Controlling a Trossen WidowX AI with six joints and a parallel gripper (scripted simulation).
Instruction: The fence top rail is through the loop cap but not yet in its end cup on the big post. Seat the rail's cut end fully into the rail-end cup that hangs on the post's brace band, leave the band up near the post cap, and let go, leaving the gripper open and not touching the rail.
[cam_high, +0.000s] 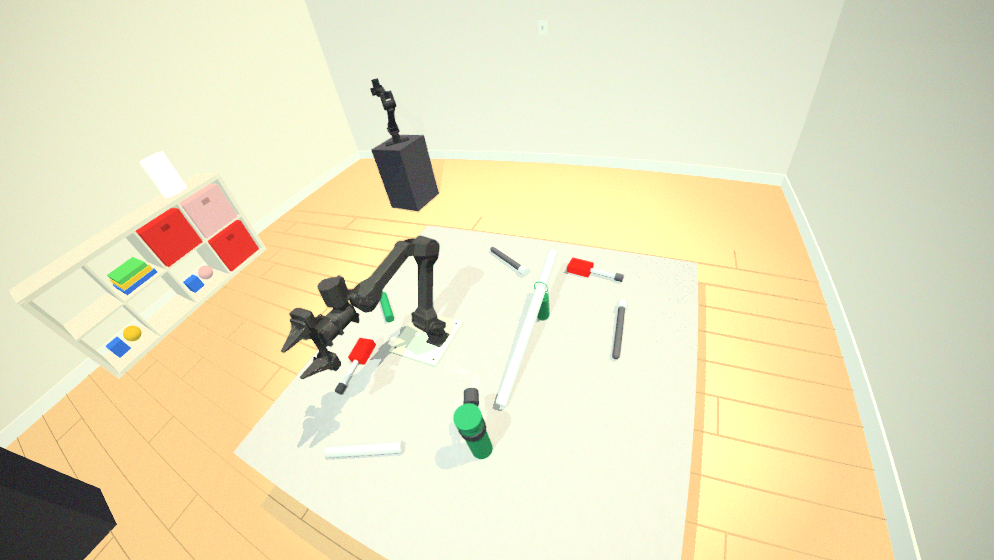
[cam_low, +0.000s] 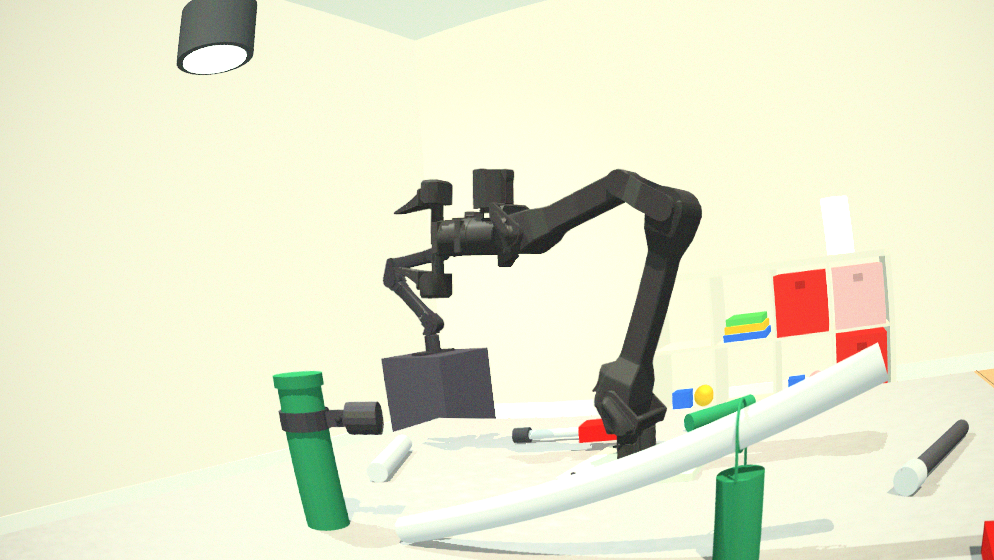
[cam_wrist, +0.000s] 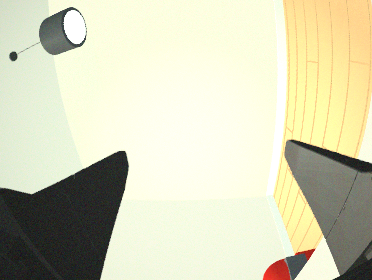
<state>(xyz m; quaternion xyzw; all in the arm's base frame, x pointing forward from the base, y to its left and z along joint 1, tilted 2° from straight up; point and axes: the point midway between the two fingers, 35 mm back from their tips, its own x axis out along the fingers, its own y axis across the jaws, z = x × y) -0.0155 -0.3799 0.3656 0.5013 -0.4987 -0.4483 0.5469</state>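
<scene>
Now: the rail-end cup 32 cm ahead of my gripper tip, 23 cm below it and 19 cm to the left of it. From my gripper tip the other things lie so: small green post: 65 cm to the left, 32 cm ahead, 28 cm below; then small green cylinder: 46 cm to the left, 36 cm below, 27 cm behind; then short white tube: 36 cm below, 5 cm ahead, 3 cm to the right.
</scene>
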